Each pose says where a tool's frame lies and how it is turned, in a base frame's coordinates. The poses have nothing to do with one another.
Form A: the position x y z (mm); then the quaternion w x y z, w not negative.
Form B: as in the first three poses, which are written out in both.
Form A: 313 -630 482 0.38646 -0.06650 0.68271 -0.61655
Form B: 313 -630 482 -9.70 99.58 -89.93
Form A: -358 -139 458 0.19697 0.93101 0.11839 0.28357
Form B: -358 -139 458 149.36 18.99 45.49
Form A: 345 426 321 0.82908 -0.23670 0.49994 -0.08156
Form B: 345 426 321 -28.78 60.79 -9.92
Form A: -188 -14 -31 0.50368 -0.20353 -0.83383 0.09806
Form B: -188 -14 -31 -28.16 -115.35 13.57
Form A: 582 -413 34 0.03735 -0.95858 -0.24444 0.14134
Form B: 582 -413 34 -168.56 -42.98 24.85
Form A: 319 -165 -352 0.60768 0.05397 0.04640 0.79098
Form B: 319 -165 -352 7.15 6.14 104.73
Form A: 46 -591 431 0.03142 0.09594 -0.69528 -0.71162
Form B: 46 -591 431 16.93 -122.71 -125.59
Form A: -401 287 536 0.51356 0.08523 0.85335 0.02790
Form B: -401 287 536 11.74 117.55 3.84
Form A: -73 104 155 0.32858 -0.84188 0.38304 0.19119
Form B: -73 104 155 -126.25 57.44 28.67
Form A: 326 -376 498 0.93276 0.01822 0.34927 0.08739
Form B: 326 -376 498 2.14 40.95 10.24
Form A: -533 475 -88 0.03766 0.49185 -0.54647 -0.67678
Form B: -533 475 -88 86.47 -96.07 -118.98
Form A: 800 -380 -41 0.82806 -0.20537 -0.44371 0.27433
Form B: 800 -380 -41 -24.98 -53.98 33.37
